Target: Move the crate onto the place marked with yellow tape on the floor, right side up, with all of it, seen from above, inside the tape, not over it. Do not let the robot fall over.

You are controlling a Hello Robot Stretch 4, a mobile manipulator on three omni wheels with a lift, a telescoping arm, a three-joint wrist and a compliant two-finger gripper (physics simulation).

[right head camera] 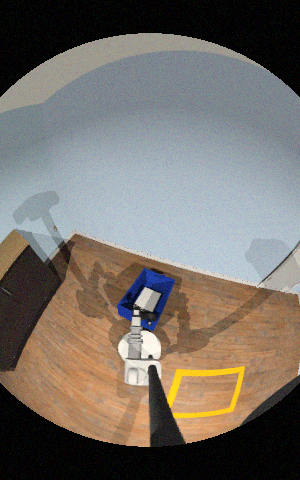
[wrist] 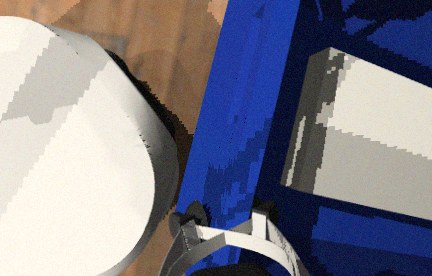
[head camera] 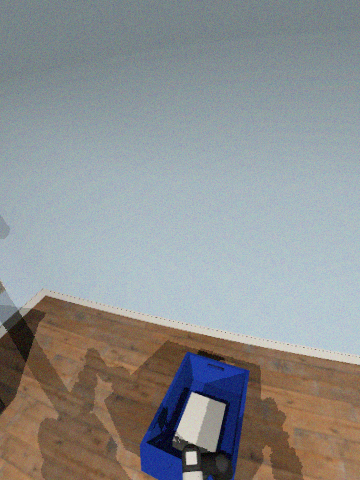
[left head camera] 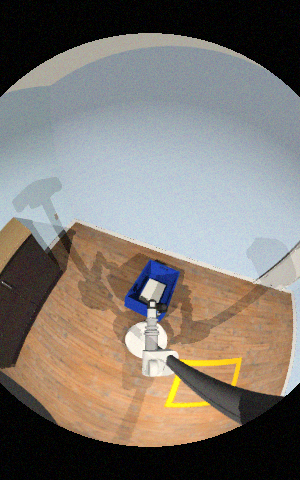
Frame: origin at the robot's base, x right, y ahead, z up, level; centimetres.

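Seen in the pictures: gripper, fingertip midpoint: point(wrist: 226, 213) point(left head camera: 156, 312).
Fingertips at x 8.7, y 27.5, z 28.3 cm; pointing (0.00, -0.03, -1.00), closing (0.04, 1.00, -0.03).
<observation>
A point is followed by its place in that frame.
The blue crate point(head camera: 216, 376) {x 19.2, y 80.4, z 7.9 cm} point(left head camera: 136, 306) {x -10.4, y 33.2, z 25.3 cm} point(right head camera: 126, 313) {x -13.0, y 34.5, z 25.5 cm} point(wrist: 235, 100) {x -1.3, y 30.2, z 28.3 cm} is open side up near the back wall, with its near end raised, so it looks tilted. A white box point(head camera: 200, 420) {x 6.1, y 55.5, z 11.3 cm} point(left head camera: 154, 289) {x 8.5, y 56.5, z 10.8 cm} point(right head camera: 148, 299) {x 7.8, y 54.8, z 11.3 cm} point(wrist: 380, 130) {x 4.2, y 52.7, z 12.2 cm} lies inside it. My gripper point(wrist: 226, 213) {x 8.7, y 27.5, z 28.3 cm} is at the crate's near wall, one fingertip on each side of it, and looks shut on that wall. The lower part of the fingers is cut off in the wrist view. The yellow tape outline point(left head camera: 185, 404) {x 46.4, y -97.9, z -2.7 cm} point(right head camera: 210, 371) {x 77.3, y -40.1, z -2.7 cm} lies on the floor to the right of my base, apart from the crate.
My round white base point(left head camera: 134, 341) {x -11.1, y -2.2, z 18.7 cm} point(right head camera: 125, 346) {x -12.9, y 1.1, z 18.7 cm} stands close to the crate's near end. A dark cabinet point(left head camera: 30, 295) {x -132.9, y 19.1, z 31.9 cm} point(right head camera: 30, 295) {x -129.9, y 27.5, z 37.2 cm} with a light wooden top stands at the left. The back wall's skirting point(head camera: 200, 330) {x 13.7, y 120.5, z 1.7 cm} runs behind the crate. A white object point(left head camera: 282, 270) {x 202.3, y 52.1, z 48.9 cm} is at the right wall.
</observation>
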